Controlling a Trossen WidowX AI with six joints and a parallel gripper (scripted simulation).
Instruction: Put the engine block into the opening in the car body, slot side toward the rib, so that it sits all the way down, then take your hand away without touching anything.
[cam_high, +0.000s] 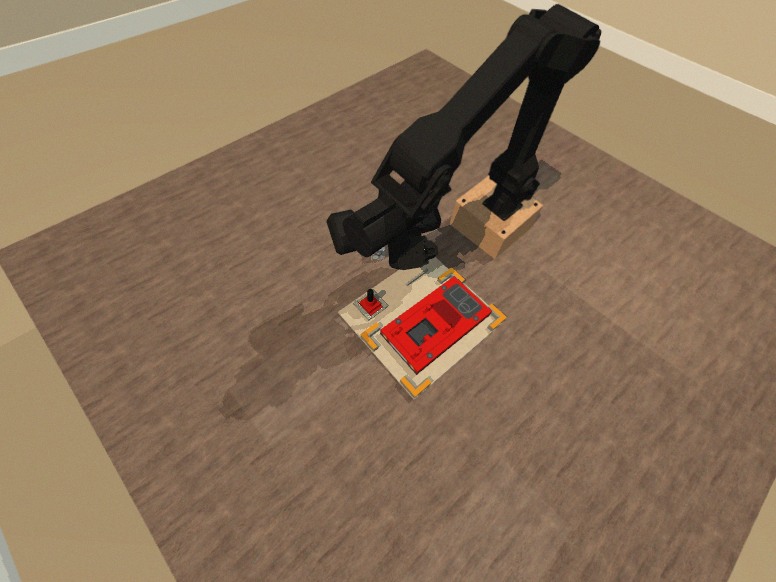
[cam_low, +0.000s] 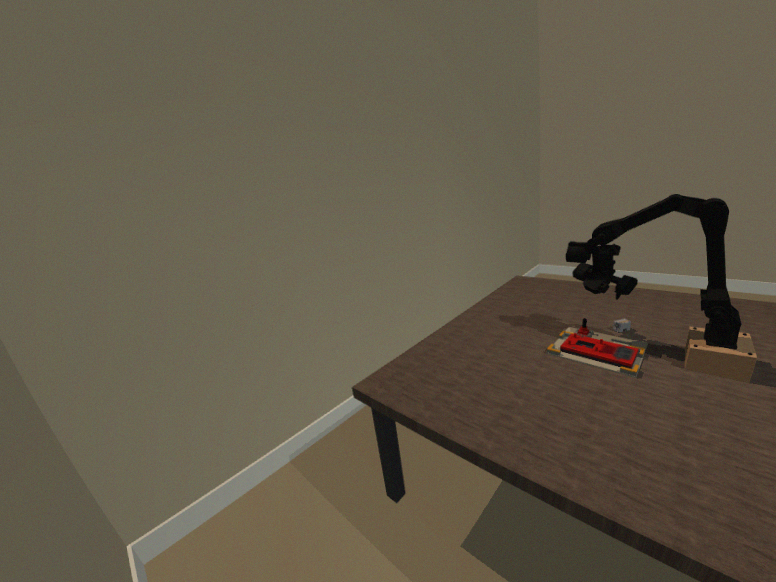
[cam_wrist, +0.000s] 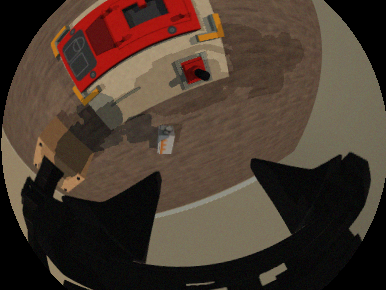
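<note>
My gripper tip is now 130 mm above the engine block, 60 mm past it and 40 mm to the left of it.
</note>
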